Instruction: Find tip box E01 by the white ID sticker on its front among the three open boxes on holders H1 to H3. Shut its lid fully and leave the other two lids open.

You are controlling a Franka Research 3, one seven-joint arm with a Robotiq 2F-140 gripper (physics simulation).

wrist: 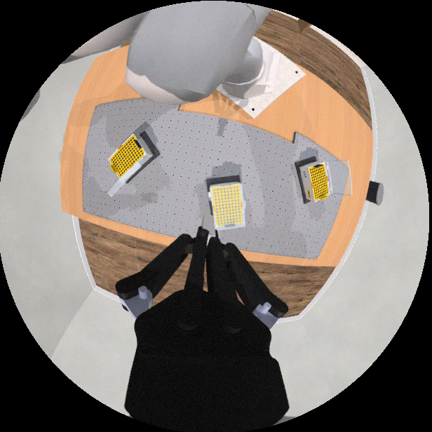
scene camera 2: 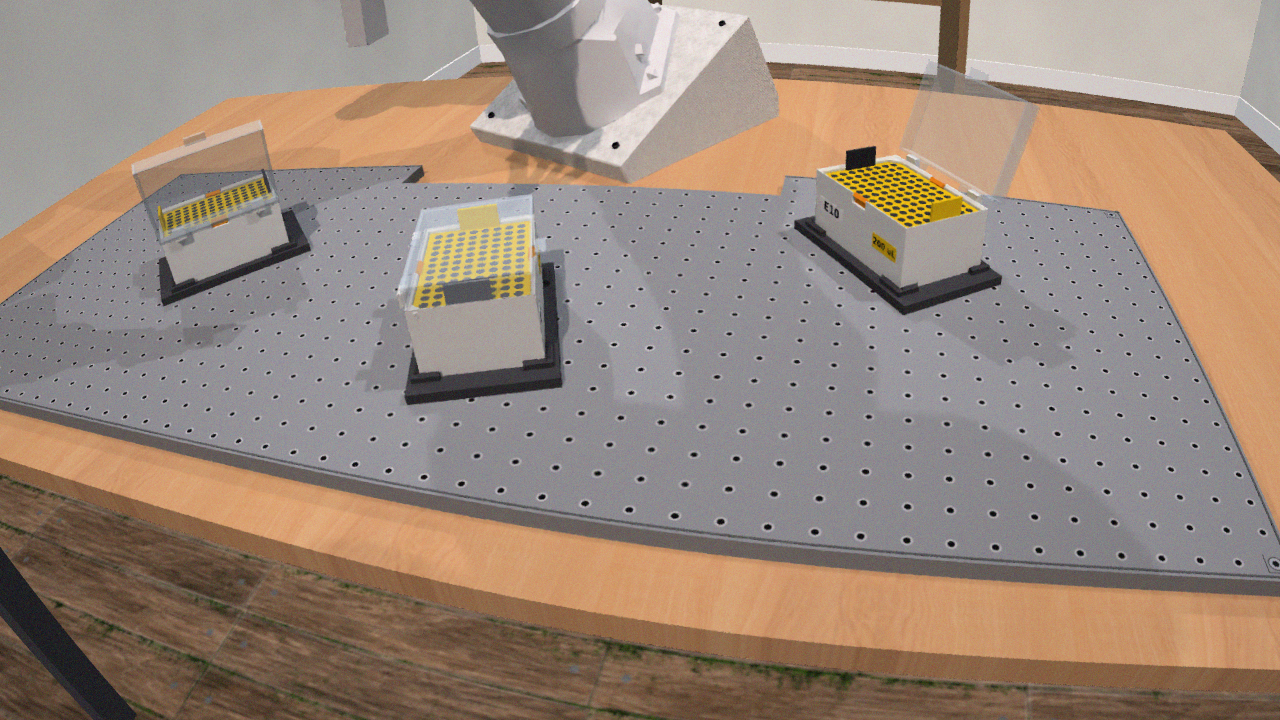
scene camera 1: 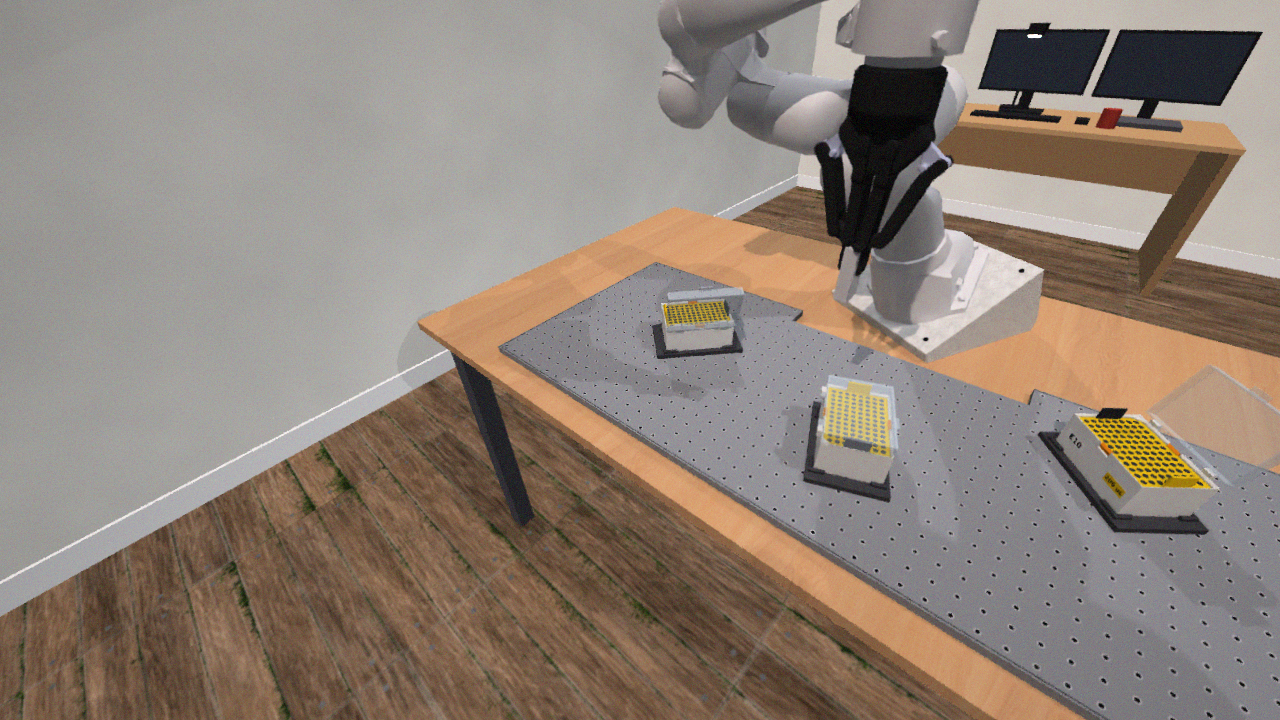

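Note:
The middle tip box (scene camera 1: 854,456) (scene camera 2: 477,340) (wrist: 227,205) has its clear lid down over the yellow rack; whether it is fully seated is hard to tell. No ID shows on its visible sides. The left tip box (scene camera 1: 698,335) (scene camera 2: 228,246) (wrist: 127,156) has its lid standing open, and its ID is hidden. The right tip box (scene camera 1: 1132,465) (scene camera 2: 904,223) (wrist: 317,182) reads E10 and has its lid tilted open. My gripper (scene camera 1: 856,259) (wrist: 206,221) is shut and empty, above the table on the robot-base side of the middle box. Its light grey tip (scene camera 2: 364,22) hangs high.
Each box sits on a black holder on the grey perforated board (scene camera 1: 966,528) (scene camera 2: 716,358) (wrist: 272,175). The robot's base plate (scene camera 1: 1002,286) (scene camera 2: 707,98) (wrist: 285,75) stands behind the board. A desk (scene camera 1: 1074,161) with two monitors stands farther back.

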